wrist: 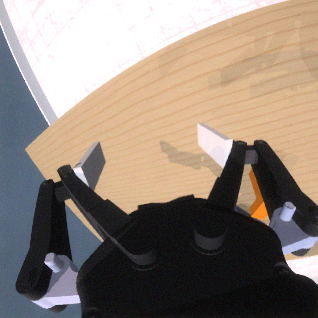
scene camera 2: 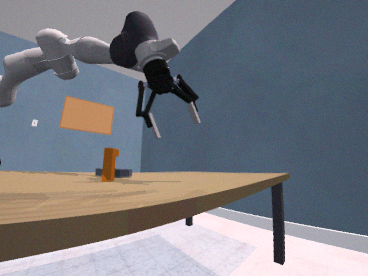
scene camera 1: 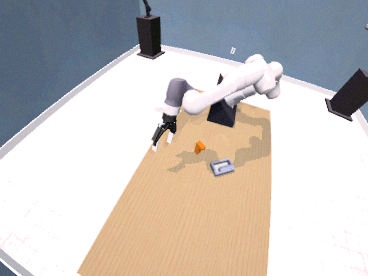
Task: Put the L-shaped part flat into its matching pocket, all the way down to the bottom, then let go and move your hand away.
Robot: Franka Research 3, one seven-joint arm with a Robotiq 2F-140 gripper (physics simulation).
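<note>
The orange L-shaped part (scene camera 1: 200, 147) (scene camera 2: 108, 165) (wrist: 259, 209) stands upright on the table, its short arm at the top. In the wrist view it is partly hidden behind the right-hand finger. The grey-blue tray (scene camera 1: 225, 173) (scene camera 2: 123, 173) with the L-shaped pocket lies flat on the table close to the part, apart from it in scene camera 1. The pocket holds no orange part. My gripper (scene camera 1: 162, 142) (scene camera 2: 176, 125) (wrist: 150, 142) is open and empty, well above the table and off to one side of the part, towards the table's left edge in scene camera 1.
The wooden table (scene camera 1: 175, 225) (scene camera 2: 200, 192) (wrist: 125, 125) carries the part and the tray. A black wedge-shaped stand (scene camera 1: 222, 114) is at its back, beneath the arm. Black pedestals (scene camera 1: 149, 35) (scene camera 1: 350, 95) stand on the floor beyond the table.
</note>
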